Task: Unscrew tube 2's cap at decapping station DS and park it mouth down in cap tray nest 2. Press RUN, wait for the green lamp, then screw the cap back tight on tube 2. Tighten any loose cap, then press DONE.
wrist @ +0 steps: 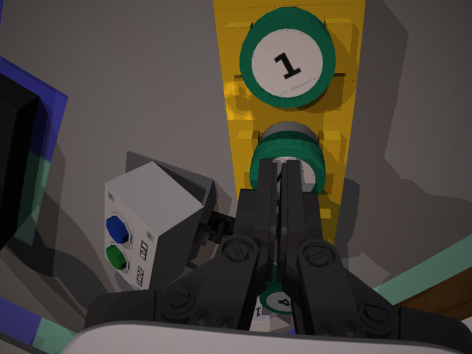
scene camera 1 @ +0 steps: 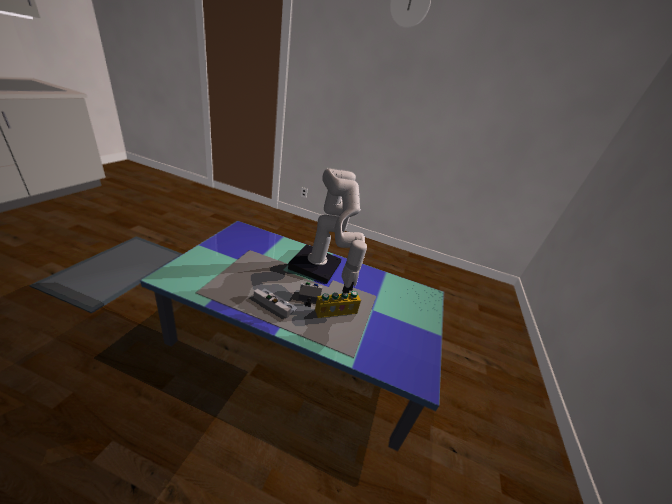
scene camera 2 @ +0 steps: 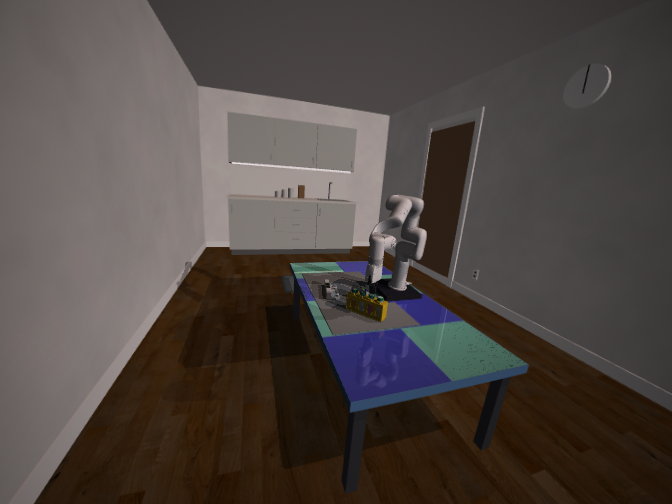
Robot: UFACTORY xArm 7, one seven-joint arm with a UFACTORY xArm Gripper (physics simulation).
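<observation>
The yellow rack [wrist: 350, 55] [scene camera 1: 338, 314] [scene camera 2: 383, 311] holds several green-capped tubes. Cap 1 [wrist: 287, 62] is in full view in the wrist view. Cap 2 [wrist: 287, 140] is on its tube in the rack, partly hidden behind my fingertips. Cap 3 is mostly hidden by the fingers. My gripper [wrist: 278, 186] [scene camera 1: 347, 290] [scene camera 2: 371, 287] is shut with nothing between its fingers. Its tips are over cap 2's label in the wrist view; contact cannot be told. The grey control box [wrist: 150, 200] [scene camera 1: 310, 290] has a blue button [wrist: 117, 229] and a green button [wrist: 117, 257].
A black clamp-like part [wrist: 220, 227] is between the control box and the rack. A long white unit [scene camera 1: 271, 302] lies left of the rack in scene camera 1. The black robot base [scene camera 1: 314, 264] [scene camera 2: 398, 292] stands behind the grey mat [scene camera 1: 238, 276].
</observation>
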